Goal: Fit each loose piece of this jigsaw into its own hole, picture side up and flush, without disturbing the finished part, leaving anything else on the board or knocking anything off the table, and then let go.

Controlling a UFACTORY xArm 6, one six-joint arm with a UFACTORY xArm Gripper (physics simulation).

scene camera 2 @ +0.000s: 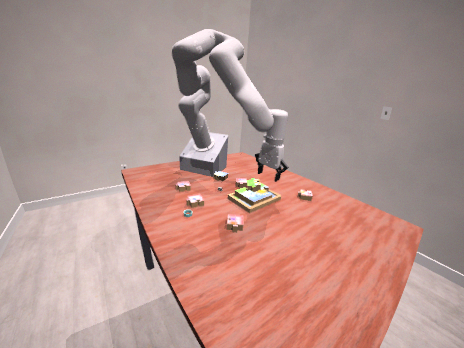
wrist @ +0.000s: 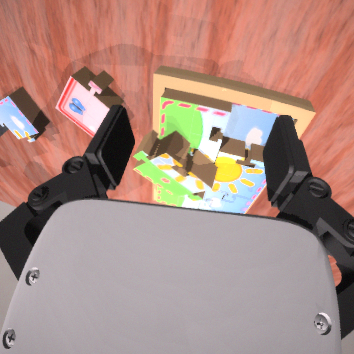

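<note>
The jigsaw board point(scene camera 2: 240, 203) point(wrist: 225, 89) has a light wooden rim and holds green and sky-blue picture parts, with a yellow sun point(wrist: 226, 169) at the right in the wrist view. A green piece with orange rays point(scene camera 2: 254, 184) point(wrist: 172, 181) lies tilted on the board's left part in the wrist view, its brown side showing. A pink piece with a blue picture point(scene camera 2: 241, 182) point(wrist: 80, 107) lies on the table beside the board. A blue sky piece point(scene camera 2: 220, 175) point(wrist: 19, 117) lies farther out. My gripper point(scene camera 2: 269, 175) point(wrist: 197, 127) is open and empty, above the board.
Pink pieces point(scene camera 2: 183, 185) point(scene camera 2: 195, 201) point(scene camera 2: 235, 221) lie left and in front of the board in the scene view, and another piece point(scene camera 2: 306, 195) lies right. A teal ring point(scene camera 2: 187, 213) and a tiny dark object point(scene camera 2: 220, 189) lie on the table point(scene camera 2: 300, 260).
</note>
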